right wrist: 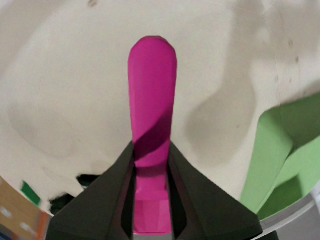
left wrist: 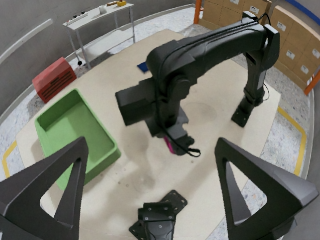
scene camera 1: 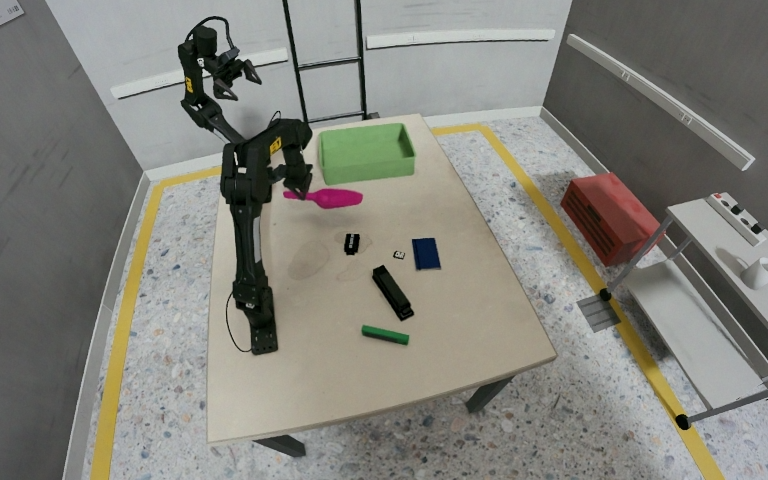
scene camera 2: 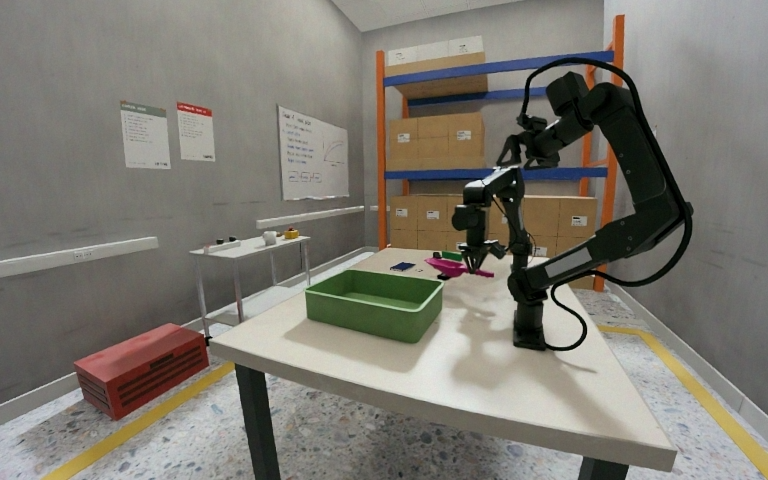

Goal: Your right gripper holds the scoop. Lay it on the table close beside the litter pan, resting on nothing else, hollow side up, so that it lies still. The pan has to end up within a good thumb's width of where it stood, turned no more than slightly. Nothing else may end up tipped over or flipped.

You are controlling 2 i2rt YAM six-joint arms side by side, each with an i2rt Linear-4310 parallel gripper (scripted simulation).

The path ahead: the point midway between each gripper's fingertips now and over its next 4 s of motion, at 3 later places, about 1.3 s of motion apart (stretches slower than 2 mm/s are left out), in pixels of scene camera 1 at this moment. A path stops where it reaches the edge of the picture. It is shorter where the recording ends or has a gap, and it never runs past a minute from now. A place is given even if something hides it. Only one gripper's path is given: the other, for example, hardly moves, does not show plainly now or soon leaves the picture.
My right gripper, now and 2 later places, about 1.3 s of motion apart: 304, 198; 310, 208; 310, 200
